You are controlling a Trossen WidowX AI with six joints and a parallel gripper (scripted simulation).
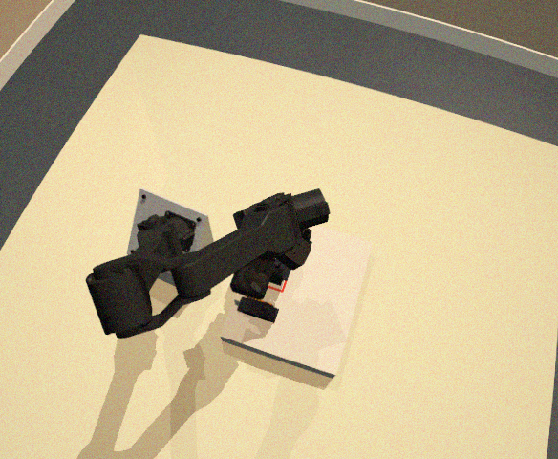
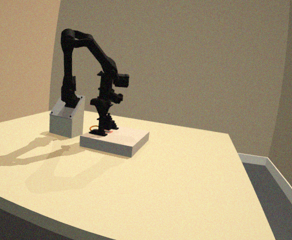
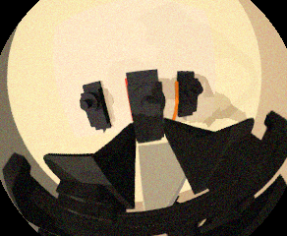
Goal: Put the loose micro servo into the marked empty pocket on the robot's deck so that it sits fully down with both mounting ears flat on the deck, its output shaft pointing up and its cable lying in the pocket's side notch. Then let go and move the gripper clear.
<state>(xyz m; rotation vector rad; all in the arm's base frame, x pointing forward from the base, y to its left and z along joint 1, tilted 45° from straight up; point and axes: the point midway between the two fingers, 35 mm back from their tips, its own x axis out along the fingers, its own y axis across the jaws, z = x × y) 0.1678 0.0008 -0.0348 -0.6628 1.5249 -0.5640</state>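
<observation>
My gripper tip is now 12 cm short of the white deck block, 1 cm to the right of it and 8 cm above it.
</observation>
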